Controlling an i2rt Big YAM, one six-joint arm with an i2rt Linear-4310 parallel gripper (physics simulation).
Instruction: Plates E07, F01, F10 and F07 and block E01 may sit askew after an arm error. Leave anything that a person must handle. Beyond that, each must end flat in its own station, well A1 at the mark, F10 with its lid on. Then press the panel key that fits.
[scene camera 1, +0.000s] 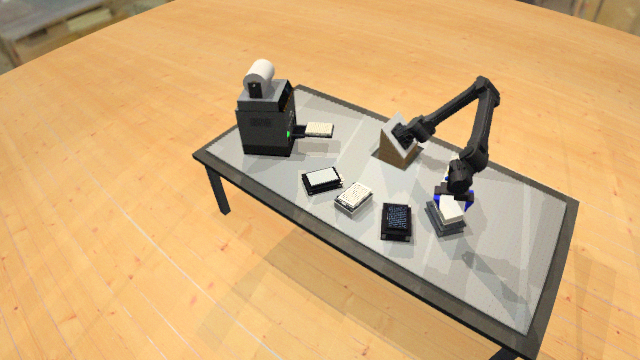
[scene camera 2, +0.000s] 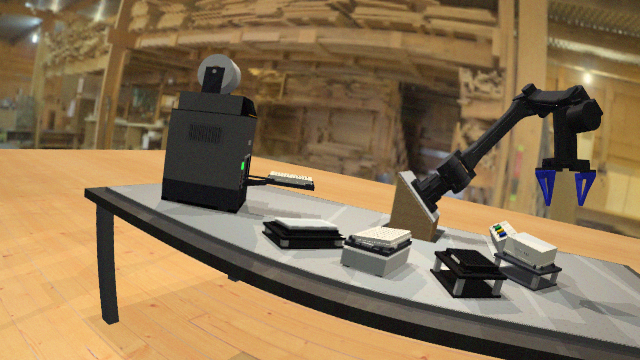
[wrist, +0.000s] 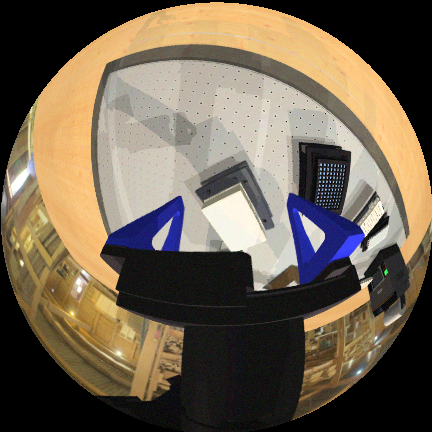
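Observation:
My gripper (scene camera 1: 454, 204) (scene camera 2: 565, 204) (wrist: 236, 198) is open and empty, high above a deep white block or plate (scene camera 1: 451, 211) (scene camera 2: 530, 250) (wrist: 234, 220) on a grey raised station (scene camera 1: 448, 230) (scene camera 2: 535, 281). A black plate (scene camera 1: 397, 216) (scene camera 2: 475, 260) (wrist: 331, 185) lies on a black raised stand. A cream plate (scene camera 1: 355, 194) (scene camera 2: 382, 235) sits in a black nest on a light grey block and looks slightly uneven. A white-topped plate (scene camera 1: 322, 176) (scene camera 2: 306, 224) lies on a low black station. Another cream plate (scene camera 1: 319, 129) (scene camera 2: 290, 178) lies on the machine's arm. Labels are unreadable.
The key panel (scene camera 2: 500, 232) with coloured keys stands behind the white block; the arm mostly hides it in scene camera 1. The dark machine (scene camera 1: 265, 127) (scene camera 2: 205, 155) (wrist: 387, 280) has a roll on top and a green light. The arm's wooden wedge base (scene camera 1: 395, 151) (scene camera 2: 411, 217) stands at the back.

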